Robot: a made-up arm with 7 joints. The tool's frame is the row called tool.
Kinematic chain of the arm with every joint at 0, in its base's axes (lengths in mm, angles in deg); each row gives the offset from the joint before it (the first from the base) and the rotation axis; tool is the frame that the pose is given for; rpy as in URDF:
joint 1: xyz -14.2 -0.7 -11.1 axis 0 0.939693 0.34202
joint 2: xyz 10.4 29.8 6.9 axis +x
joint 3: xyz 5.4 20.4 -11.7 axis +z
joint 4: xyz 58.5 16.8 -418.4 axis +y
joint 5: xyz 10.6 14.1 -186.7 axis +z
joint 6: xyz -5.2 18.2 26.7 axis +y
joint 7: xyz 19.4 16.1 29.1 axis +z
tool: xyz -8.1 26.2 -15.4 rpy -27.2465 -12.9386 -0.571
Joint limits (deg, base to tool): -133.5..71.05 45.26..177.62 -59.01..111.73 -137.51..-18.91 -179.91..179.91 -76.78..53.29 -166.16..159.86
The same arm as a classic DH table. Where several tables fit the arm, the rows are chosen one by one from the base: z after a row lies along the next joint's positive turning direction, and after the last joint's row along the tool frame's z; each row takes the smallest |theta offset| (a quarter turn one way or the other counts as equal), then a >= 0, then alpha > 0; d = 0 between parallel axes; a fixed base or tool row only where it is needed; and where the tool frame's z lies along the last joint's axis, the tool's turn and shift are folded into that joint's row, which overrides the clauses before.
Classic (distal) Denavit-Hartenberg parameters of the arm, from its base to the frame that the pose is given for. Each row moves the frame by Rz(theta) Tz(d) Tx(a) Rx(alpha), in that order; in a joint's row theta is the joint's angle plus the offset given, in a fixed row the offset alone. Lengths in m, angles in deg.
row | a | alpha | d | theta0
base (fixed) | -0.0142 | -70 | -0.0108 | 0
joint 1 | 0.0037 | 90 | 0.0296 | 90
joint 2 | 0.0204 | -90 | 0.0158 | 70
joint 3 | 0.0585 | -90 | -0.4301 | -90
joint 4 | 0.0106 | 90 | 0.0309 | 0
joint 5 | -0.0052 | -90 | -0.16 | 0
joint 6 | 0.0194 | 90 | 0.0343 | 0
joint 7 | 0.0027 | -29.95 | -0.0337 | 22.93
tool (fixed) | 0 | 0 | 0.0547 | -26.65
Joint limits (deg, base to tool): -133.5..71.05 45.26..177.62 -59.01..111.73 -137.51..-18.91 -179.91..179.91 -76.78..53.29 -166.16..159.86

